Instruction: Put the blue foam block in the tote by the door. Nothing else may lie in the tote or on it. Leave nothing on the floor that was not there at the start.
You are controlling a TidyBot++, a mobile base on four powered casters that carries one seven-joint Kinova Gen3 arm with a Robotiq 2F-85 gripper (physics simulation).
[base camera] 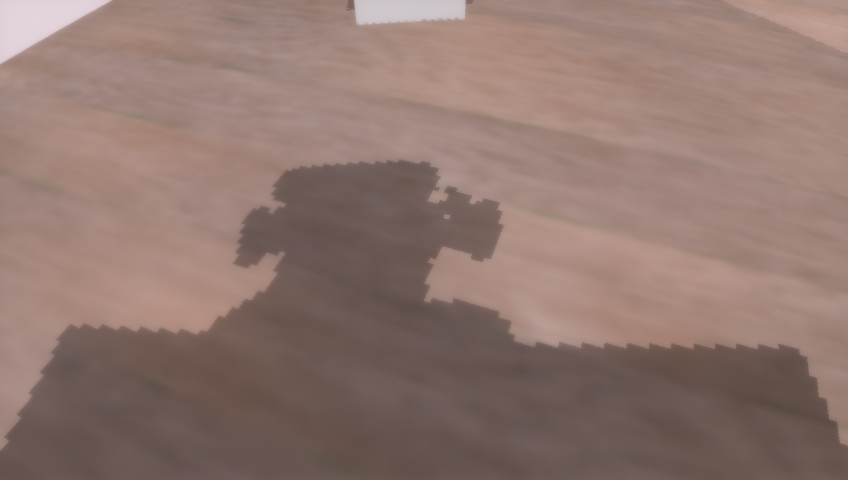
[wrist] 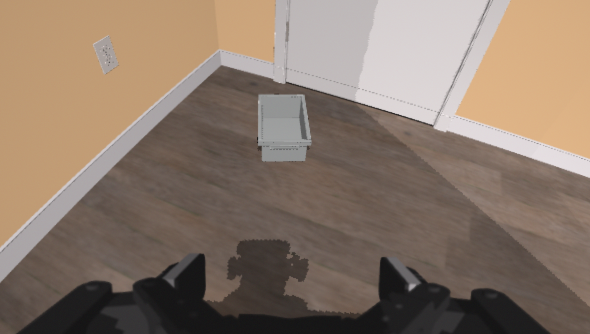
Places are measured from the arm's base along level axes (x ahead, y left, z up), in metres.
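Pixels of known places: gripper, fingertip midpoint: (wrist: 292,275).
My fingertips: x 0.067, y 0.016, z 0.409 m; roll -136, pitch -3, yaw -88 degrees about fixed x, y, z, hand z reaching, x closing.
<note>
Ahead of a thing's pixels: the offset from my fingertips to its top centre. Level surfaces: height alone.
A light grey tote @[dy +0.060, dx +0.960, dz -0.686 m] (wrist: 284,152) stands on the floor in front of the door (wrist: 325,45) in the wrist view, upper middle. Its inside shows bare grey walls and bottom, with no object visible in it. The lower part of the tote (base camera: 410,10) also shows at the top edge of the base camera view. My gripper (wrist: 292,275) is open, its two fingers wide apart with nothing between them, and it is above the floor, on the near side of the tote. The blue foam block does not show in either view.
An orange wall (wrist: 100,115) with a white baseboard (wrist: 120,145) and an outlet @[dy +0.669, dx +0.875, dz -0.349 m] (wrist: 106,54) runs along the left. The room corner lies behind the tote to its left. A white baseboard (wrist: 520,142) continues right of the door. The robot's shadow falls on the floor @[dz -0.806 m] (base camera: 595,178) ahead.
</note>
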